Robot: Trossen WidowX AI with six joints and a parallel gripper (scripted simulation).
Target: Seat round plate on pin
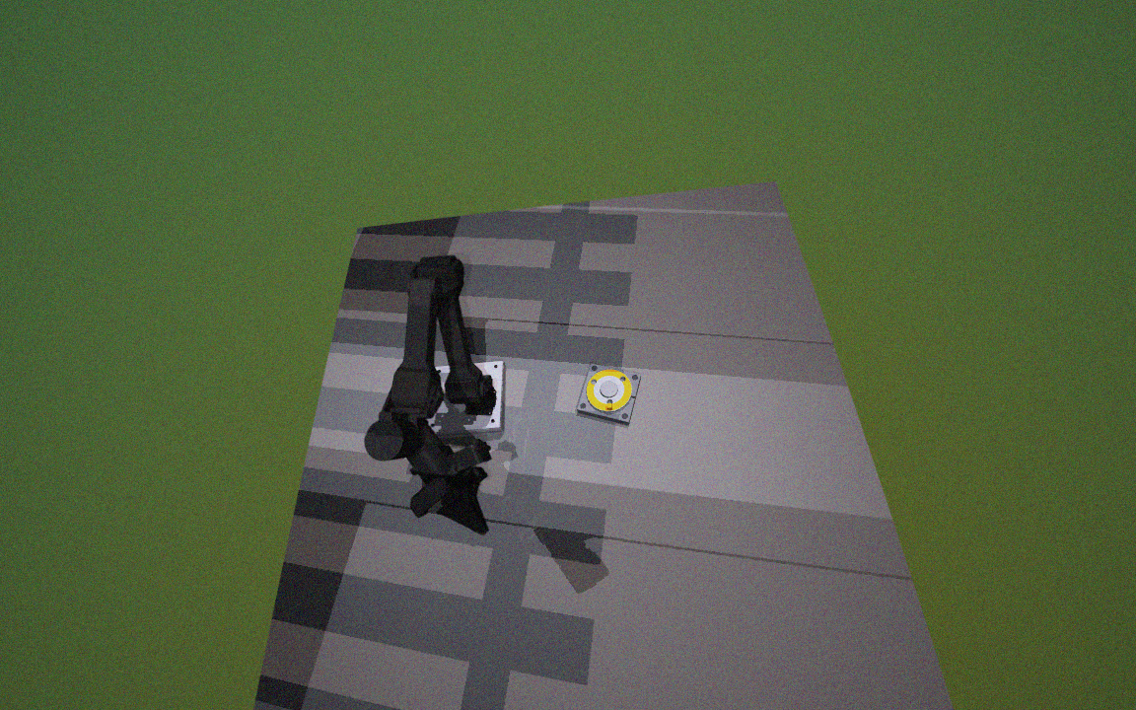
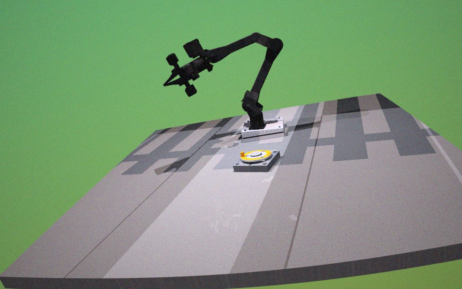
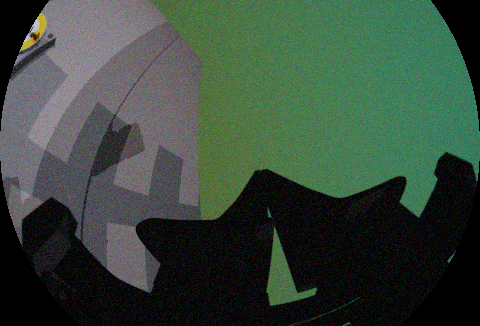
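Now: gripper tip 160 mm short of the grey square base, 360 mm to the right of it and 280 mm above it.
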